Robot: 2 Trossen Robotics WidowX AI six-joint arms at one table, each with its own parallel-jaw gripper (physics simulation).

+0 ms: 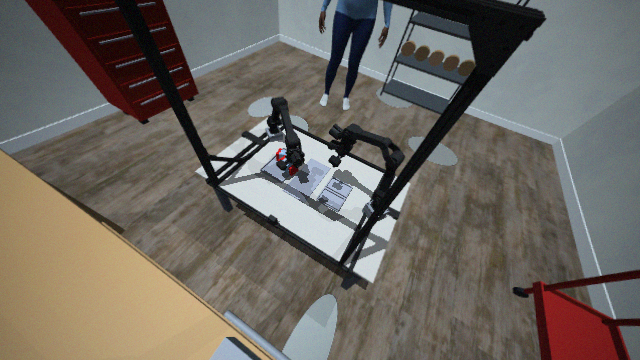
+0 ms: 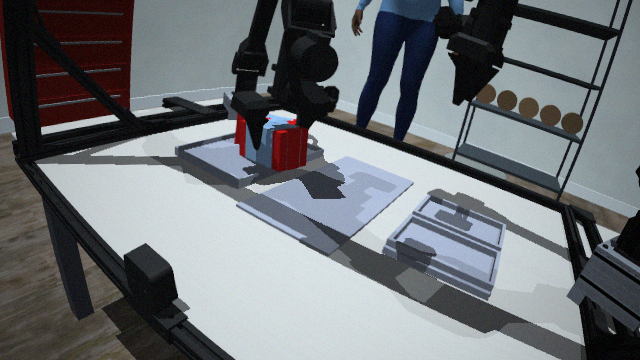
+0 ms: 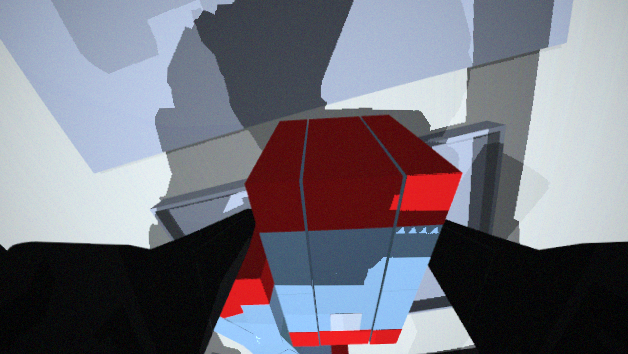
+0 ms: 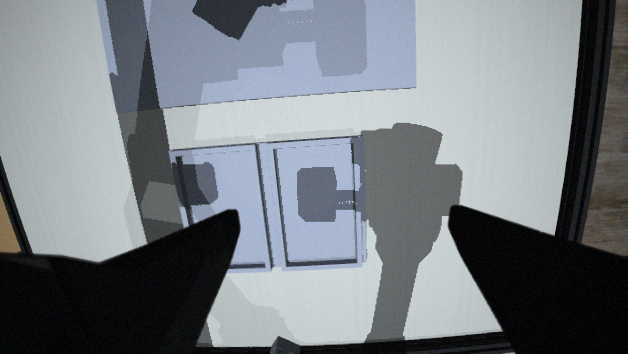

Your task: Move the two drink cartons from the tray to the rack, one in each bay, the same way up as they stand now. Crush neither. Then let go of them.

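Frame: origin at the left arm's base, x ahead, y left, z up, level; centimetres.
Seen in the pictures: left gripper, between the fingertips: (image 1: 290, 166) (image 2: 277, 145) (image 3: 331, 216); right gripper, between the fingertips: (image 2: 462, 102) (image 4: 343, 218); left arm's base, origin of its link: (image 1: 273, 130); right arm's base, origin of its link: (image 2: 639, 258).
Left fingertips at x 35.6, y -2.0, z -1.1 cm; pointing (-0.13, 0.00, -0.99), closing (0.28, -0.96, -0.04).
Offsets run from my left fingertips to a thing's middle. Level surfaces: height alone.
Two red and light-blue drink cartons stand close together on the grey tray @[dx -6.5, dy -2.6, dz -3.6 cm] (image 1: 269, 168) (image 2: 211, 157) (image 3: 200, 207). My left gripper (image 1: 288, 165) (image 2: 281, 126) (image 3: 331, 216) is open and low over the tray. Its fingers straddle the nearer carton @[dx -0.9, dy -0.8, dz +0.2 cm] (image 1: 293, 170) (image 2: 288, 148) (image 3: 348, 197) without closing on it. The second carton @[dx -9.1, dy +1.1, dz -0.4 cm] (image 1: 280, 154) (image 2: 241, 133) (image 3: 246, 298) is partly hidden behind it. The two-bay rack @[dx +28.2, dy +19.3, dz -3.4 cm] (image 1: 336, 193) (image 2: 461, 280) (image 4: 265, 207) lies empty on the table. My right gripper (image 1: 335, 161) (image 4: 343, 218) is open and empty, high above the rack.
A flat grey mat @[dz -4.0 cm] (image 1: 311, 176) (image 2: 354, 200) (image 4: 365, 53) lies between tray and rack. Black frame posts (image 1: 179, 107) (image 1: 426, 153) rise at the table's sides. A person (image 1: 351, 46) stands beyond the table, and a shelf unit (image 1: 426, 98) is at the back right.
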